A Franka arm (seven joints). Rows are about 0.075 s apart.
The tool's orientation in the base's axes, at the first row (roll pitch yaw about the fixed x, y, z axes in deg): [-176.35 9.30 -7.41]
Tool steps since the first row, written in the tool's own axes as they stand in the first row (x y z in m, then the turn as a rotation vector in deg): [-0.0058 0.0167 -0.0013 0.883 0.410 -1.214]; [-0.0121 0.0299 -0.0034 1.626 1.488 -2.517]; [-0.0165 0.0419 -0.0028 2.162 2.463 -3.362]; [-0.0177 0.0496 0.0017 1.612 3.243 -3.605]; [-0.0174 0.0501 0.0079 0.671 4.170 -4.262]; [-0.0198 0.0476 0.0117 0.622 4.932 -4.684]
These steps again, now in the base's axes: [-0.0078 -0.0159 0.0012 0.991 -0.619 1.027]; [-0.0155 -0.0283 0.0034 1.766 -1.889 2.123]; [-0.0215 -0.0395 0.0028 2.284 -2.992 2.807]; [-0.0245 -0.0466 -0.0019 1.674 -3.713 3.086]; [-0.0252 -0.0466 -0.0081 0.724 -4.564 3.827]; [-0.0278 -0.0435 -0.0113 0.634 -5.347 4.203]
